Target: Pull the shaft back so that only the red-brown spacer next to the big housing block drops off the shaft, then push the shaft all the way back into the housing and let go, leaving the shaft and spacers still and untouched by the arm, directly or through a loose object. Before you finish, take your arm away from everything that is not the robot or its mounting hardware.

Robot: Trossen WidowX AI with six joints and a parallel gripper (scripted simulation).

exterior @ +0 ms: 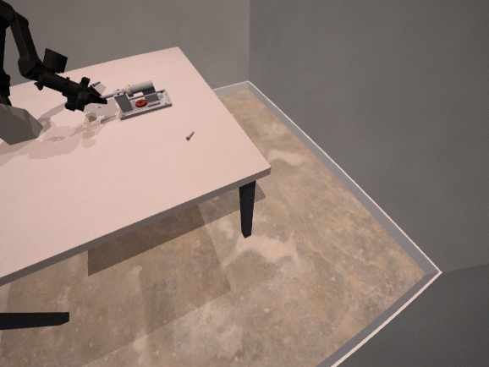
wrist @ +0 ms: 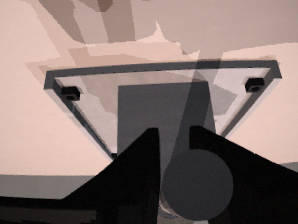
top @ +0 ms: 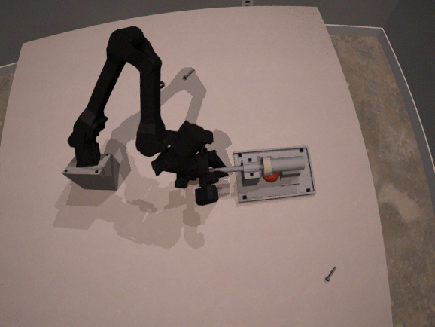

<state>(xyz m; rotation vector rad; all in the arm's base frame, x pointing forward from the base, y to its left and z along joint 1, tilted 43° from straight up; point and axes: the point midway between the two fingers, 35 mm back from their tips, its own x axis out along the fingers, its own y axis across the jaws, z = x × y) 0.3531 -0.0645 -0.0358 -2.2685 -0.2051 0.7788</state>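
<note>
The grey shaft lies 60 mm ahead of my hand. The rest, counted from my hand: red-brown spacer 150 mm ahead, 70 mm below, 10 mm to the right; blue screwdriver 220 mm to the left, 160 mm behind, 70 mm below; cream spacer 120 mm ahead, 10 mm to the right.
</note>
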